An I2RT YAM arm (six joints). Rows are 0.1 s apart.
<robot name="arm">
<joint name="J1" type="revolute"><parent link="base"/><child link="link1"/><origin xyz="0.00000 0.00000 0.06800" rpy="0.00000 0.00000 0.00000"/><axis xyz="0 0 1"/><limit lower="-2.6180" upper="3.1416"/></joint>
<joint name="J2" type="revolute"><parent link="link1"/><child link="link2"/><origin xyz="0.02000 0.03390 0.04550" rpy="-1.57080 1.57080 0.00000"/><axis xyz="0 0 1"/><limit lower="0.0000" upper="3.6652"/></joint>
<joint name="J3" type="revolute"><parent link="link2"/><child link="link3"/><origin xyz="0.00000 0.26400 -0.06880" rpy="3.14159 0.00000 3.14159"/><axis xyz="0 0 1"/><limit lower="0.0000" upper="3.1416"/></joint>
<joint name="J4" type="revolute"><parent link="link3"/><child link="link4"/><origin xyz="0.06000 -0.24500 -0.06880" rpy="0.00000 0.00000 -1.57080"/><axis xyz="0 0 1"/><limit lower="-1.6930" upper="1.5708"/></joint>
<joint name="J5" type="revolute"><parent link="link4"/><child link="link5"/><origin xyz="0.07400 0.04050 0.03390" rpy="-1.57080 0.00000 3.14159"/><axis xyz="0 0 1"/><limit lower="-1.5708" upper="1.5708"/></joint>
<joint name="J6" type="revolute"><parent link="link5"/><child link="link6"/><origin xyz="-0.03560 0.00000 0.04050" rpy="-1.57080 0.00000 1.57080"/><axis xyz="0 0 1"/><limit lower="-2.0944" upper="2.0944"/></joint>
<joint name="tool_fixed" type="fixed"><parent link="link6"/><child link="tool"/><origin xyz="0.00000 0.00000 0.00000" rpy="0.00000 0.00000 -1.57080"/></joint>
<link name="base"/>
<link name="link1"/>
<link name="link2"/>
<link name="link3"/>
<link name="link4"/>
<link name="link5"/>
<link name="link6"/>
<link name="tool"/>
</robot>
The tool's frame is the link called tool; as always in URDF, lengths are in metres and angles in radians.
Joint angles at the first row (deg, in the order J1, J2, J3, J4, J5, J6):
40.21, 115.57, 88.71, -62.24, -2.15, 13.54
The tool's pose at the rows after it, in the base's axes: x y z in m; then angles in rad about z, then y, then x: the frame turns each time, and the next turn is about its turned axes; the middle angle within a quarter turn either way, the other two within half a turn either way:
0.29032 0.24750 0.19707 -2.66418 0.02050 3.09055
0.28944 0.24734 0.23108 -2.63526 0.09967 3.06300
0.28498 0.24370 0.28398 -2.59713 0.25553 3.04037
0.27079 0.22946 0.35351 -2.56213 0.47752 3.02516
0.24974 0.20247 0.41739 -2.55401 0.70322 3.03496
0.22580 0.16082 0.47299 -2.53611 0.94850 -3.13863
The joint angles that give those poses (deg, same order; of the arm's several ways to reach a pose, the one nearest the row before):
40.21, 114.67, 90.22, -63.75, -2.59, 12.86
40.21, 111.52, 93.41, -65.41, -3.31, 11.16
40.21, 106.45, 97.91, -66.11, -3.46, 8.73
39.92, 99.44, 103.31, -65.97, -3.55, 5.98
38.72, 92.20, 107.70, -64.90, -2.83, 3.86
35.57, 84.29, 110.10, -61.47, 0.89, 0.51

